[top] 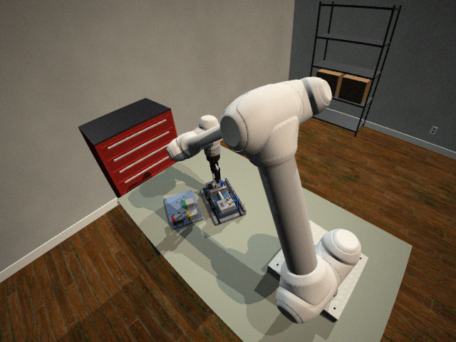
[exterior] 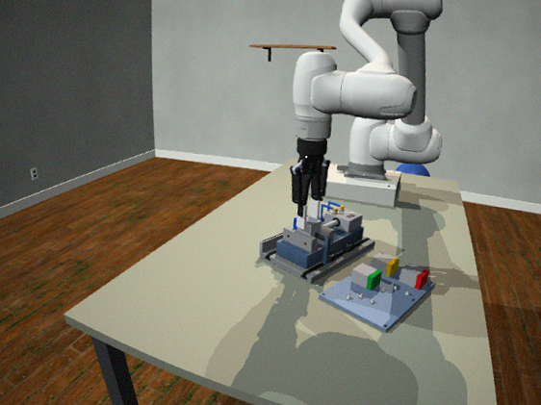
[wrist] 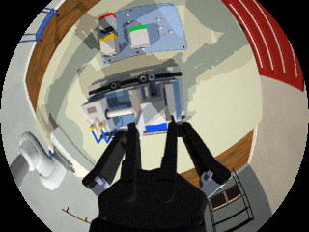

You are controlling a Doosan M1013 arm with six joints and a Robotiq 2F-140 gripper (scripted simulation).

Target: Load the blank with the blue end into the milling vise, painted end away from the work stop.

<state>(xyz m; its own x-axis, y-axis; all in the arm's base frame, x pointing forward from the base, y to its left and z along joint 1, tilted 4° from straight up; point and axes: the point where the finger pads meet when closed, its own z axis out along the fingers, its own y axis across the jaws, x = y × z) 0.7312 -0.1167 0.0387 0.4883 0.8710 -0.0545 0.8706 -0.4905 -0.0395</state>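
The blue-ended blank lies 30 mm below my hand. Also, from my hand: green-ended blank 90 mm ahead, 180 mm to the left, 110 mm below; yellow-ended blank 10 mm ahead, 220 mm to the left, 110 mm below; infeed plate 110 mm ahead, 220 mm to the left, 130 mm below.
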